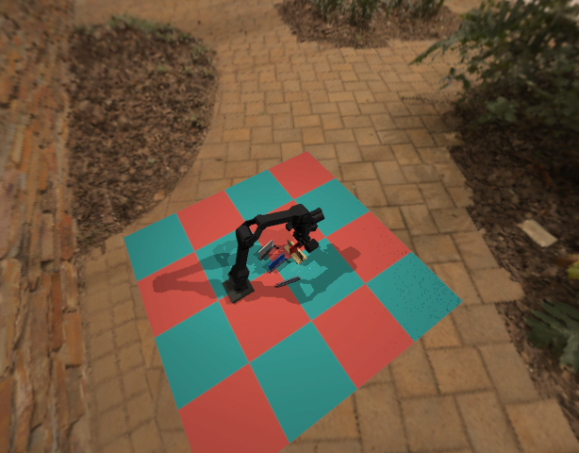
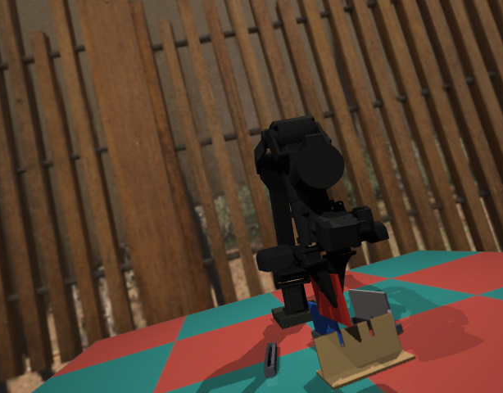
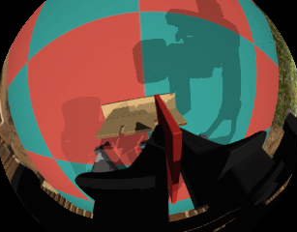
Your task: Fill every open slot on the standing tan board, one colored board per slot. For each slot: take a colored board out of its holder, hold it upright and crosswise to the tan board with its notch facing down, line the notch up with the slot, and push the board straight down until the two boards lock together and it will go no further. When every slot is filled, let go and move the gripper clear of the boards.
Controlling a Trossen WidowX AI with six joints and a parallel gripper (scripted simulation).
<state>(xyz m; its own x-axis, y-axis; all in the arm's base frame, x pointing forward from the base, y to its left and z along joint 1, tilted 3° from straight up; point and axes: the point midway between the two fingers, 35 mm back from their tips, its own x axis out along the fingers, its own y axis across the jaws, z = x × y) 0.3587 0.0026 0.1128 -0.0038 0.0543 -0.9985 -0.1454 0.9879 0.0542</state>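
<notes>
Now: the red board 2 cm behind my gripper tip. Also, from my gripper tip: blue board 14 cm behind, 7 cm below, 1 cm to the left; then tan board 8 cm below, 3 cm behind, 2 cm to the left; then grey board 16 cm behind, 10 cm to the left, 7 cm below.
</notes>
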